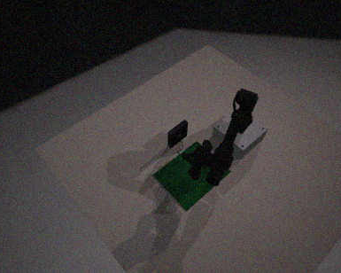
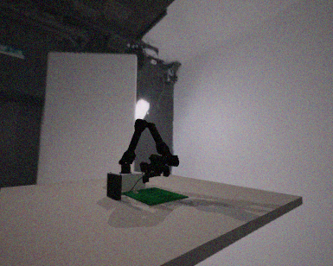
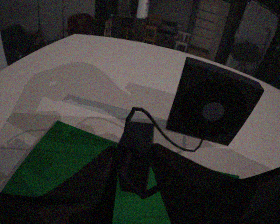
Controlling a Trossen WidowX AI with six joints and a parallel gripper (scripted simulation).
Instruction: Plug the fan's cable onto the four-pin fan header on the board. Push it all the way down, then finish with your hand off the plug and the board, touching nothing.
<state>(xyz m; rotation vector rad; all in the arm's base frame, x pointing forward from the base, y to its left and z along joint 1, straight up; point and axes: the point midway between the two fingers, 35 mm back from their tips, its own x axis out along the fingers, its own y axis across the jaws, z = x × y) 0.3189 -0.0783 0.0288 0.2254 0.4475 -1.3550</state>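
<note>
My gripper tip is now 1 cm short of the green board, 5 cm to the right of it and 12 cm above it. Also, from my gripper tip: fan plug (1 cm below); black fan (11 cm behind, 12 cm to the right, 4 cm below); four-pin fan header (9 cm behind, 1 cm to the left, 10 cm below).
</note>
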